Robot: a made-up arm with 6 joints. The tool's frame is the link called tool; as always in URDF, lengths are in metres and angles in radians. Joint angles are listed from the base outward.
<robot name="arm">
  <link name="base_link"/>
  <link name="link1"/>
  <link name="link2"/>
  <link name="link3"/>
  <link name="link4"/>
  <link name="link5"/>
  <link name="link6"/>
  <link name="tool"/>
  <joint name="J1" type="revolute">
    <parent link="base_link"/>
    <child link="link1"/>
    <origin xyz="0.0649 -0.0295 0.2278" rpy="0 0 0"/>
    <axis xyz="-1 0 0"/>
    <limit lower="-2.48" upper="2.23"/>
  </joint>
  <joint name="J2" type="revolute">
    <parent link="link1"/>
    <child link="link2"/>
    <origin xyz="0.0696 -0.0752 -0.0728" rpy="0 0 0"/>
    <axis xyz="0 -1 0"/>
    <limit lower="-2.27" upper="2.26"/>
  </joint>
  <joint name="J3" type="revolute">
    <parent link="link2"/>
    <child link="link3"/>
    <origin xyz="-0.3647 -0.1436 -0.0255" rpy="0 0 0"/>
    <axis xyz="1 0 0"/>
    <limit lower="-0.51" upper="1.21"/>
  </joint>
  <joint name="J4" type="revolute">
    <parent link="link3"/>
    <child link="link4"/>
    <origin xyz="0.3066 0.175 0.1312" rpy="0 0 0"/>
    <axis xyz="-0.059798 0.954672 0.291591"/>
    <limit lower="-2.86" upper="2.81"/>
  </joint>
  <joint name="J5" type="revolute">
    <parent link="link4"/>
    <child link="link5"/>
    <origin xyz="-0.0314 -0.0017 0.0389" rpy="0 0 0"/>
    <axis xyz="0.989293 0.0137 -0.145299"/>
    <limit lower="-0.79" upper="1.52"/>
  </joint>
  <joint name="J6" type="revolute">
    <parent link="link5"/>
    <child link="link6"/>
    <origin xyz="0.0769 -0.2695 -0.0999" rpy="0 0 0"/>
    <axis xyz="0 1 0"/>
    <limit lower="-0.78" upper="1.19"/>
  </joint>
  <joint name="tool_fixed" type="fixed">
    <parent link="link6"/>
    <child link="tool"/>
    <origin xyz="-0.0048 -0.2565 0.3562" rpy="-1.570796 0 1.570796"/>
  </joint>
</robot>
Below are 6 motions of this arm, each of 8 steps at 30 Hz.
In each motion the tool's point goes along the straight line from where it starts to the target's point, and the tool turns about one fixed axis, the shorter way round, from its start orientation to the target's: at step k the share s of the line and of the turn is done. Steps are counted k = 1, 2, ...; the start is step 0. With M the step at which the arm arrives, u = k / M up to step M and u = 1 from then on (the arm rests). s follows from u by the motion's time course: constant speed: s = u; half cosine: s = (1 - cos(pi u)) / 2; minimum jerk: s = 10 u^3 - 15 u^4 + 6 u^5.
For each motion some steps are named. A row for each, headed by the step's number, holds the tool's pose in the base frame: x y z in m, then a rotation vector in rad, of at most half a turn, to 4 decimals.
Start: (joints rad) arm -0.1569 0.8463 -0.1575 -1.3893 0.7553 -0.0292
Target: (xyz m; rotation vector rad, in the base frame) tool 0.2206 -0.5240 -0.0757 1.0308 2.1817 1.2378
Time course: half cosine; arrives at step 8
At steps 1, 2, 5, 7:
1: 0.1355 -0.5829 -0.0320 1.2280 2.3017 0.9954
2: 0.1451 -0.5762 -0.0369 1.2062 2.2894 1.0240
5: 0.1933 -0.5429 -0.0617 1.0948 2.2229 1.1628
7: 0.2172 -0.5263 -0.0740 1.0387 2.1869 1.2287

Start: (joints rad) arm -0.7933 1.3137 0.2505 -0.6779 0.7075 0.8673
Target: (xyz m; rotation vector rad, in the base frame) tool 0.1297 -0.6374 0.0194 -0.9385 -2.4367 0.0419
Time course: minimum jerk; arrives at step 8
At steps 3, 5, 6, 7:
3: 0.2086 -0.5533 -0.1012 -0.7515 -2.6053 -0.4082
5: 0.1596 -0.6055 -0.0264 -0.8722 -2.5090 -0.1261
6: 0.1410 -0.6254 0.0022 -0.9142 -2.4650 -0.0209
7: 0.1314 -0.6355 0.0167 -0.9348 -2.4412 0.0322

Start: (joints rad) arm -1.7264 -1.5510 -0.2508 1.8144 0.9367 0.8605
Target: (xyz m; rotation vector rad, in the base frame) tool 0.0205 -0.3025 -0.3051 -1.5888 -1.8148 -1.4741
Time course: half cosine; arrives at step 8
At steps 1, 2, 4, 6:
1: 0.0050 -0.1146 -0.3578 -1.6341 -1.4235 -1.7305
2: 0.0067 -0.1358 -0.3518 -1.6311 -1.4690 -1.7040
4: 0.0124 -0.2048 -0.3325 -1.6176 -1.6151 -1.6133
6: 0.0181 -0.2739 -0.3131 -1.5984 -1.7572 -1.5162

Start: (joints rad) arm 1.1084 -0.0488 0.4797 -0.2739 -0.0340 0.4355
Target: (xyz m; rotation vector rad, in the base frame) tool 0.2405 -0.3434 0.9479 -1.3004 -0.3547 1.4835
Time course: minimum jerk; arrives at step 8
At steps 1, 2, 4, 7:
1: 0.1613 -0.2498 0.9461 -1.5695 -0.5857 1.5840
2: 0.1684 -0.2581 0.9462 -1.5456 -0.5645 1.5760
4: 0.2003 -0.2958 0.9470 -1.4372 -0.4700 1.5374
7: 0.2392 -0.3419 0.9479 -1.3048 -0.3583 1.4853

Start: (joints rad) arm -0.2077 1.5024 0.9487 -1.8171 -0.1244 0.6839
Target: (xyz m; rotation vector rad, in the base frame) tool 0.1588 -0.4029 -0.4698 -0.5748 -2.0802 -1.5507
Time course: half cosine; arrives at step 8
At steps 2, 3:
2: 0.2567 -0.3984 -0.4460 -0.5063 -2.1681 -1.7521
3: 0.2381 -0.3992 -0.4505 -0.5202 -2.1522 -1.7135

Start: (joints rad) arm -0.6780 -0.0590 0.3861 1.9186 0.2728 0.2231
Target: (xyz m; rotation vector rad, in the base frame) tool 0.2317 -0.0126 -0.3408 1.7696 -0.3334 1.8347
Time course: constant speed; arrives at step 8
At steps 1, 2, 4, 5, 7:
1: 0.3347 -0.0916 -0.3109 1.4381 -0.5809 1.7748
2: 0.3200 -0.0803 -0.3152 1.4858 -0.5477 1.7857
4: 0.2906 -0.0577 -0.3237 1.5810 -0.4792 1.8052
5: 0.2758 -0.0464 -0.3280 1.6283 -0.4438 1.8137
7: 0.2464 -0.0239 -0.3365 1.7227 -0.3709 1.8285

